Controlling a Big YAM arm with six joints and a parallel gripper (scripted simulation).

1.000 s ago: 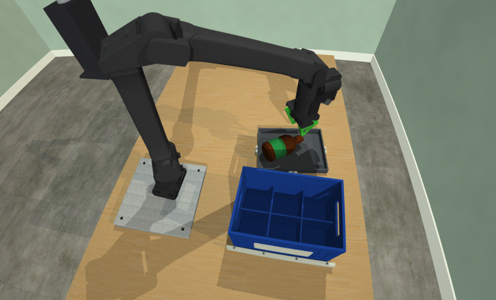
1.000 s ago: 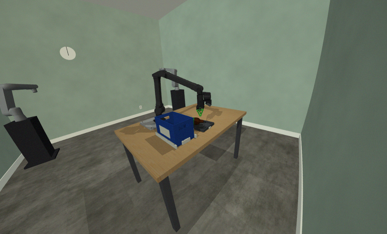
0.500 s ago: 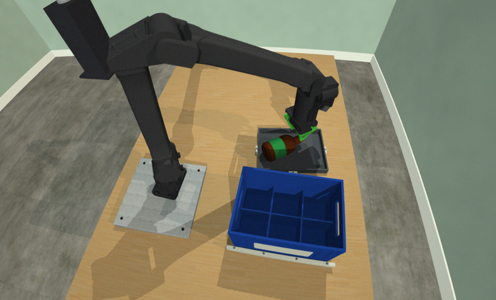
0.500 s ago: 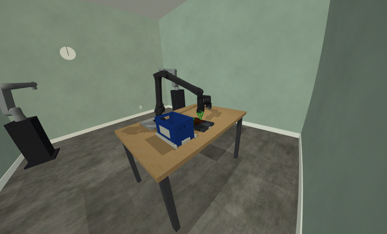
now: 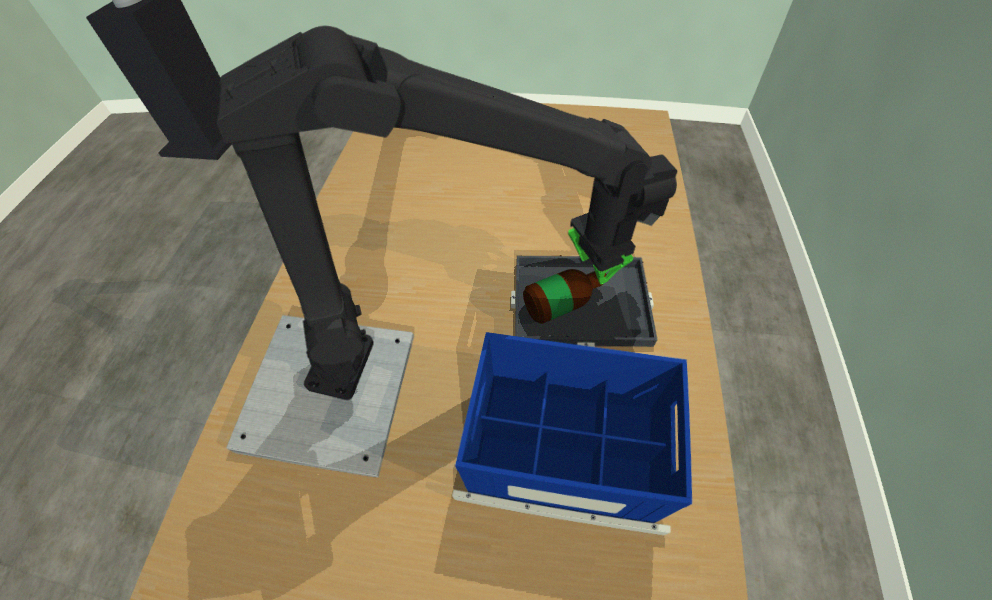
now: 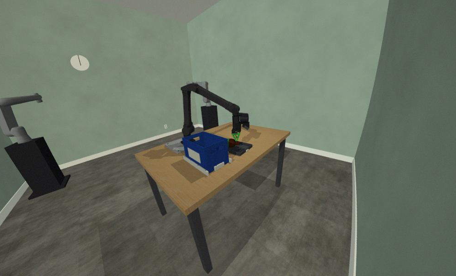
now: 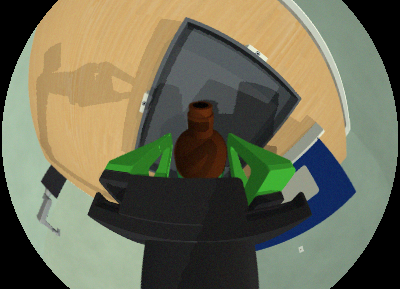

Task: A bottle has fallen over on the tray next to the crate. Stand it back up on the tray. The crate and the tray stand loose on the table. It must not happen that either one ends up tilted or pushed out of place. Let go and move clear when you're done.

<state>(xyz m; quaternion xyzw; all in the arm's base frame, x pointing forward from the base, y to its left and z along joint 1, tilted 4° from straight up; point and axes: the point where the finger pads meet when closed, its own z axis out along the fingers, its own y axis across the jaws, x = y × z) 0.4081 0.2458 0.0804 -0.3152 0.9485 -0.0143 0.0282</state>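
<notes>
Right now my hand is 40 mm past the brown bottle, 30 mm to the left of it and 40 mm above it. Round my hand: blue crate: 10 mm behind, 310 mm to the right, 10 mm above; then dark grey tray: 10 mm behind, 20 mm to the right, 70 mm below.
</notes>
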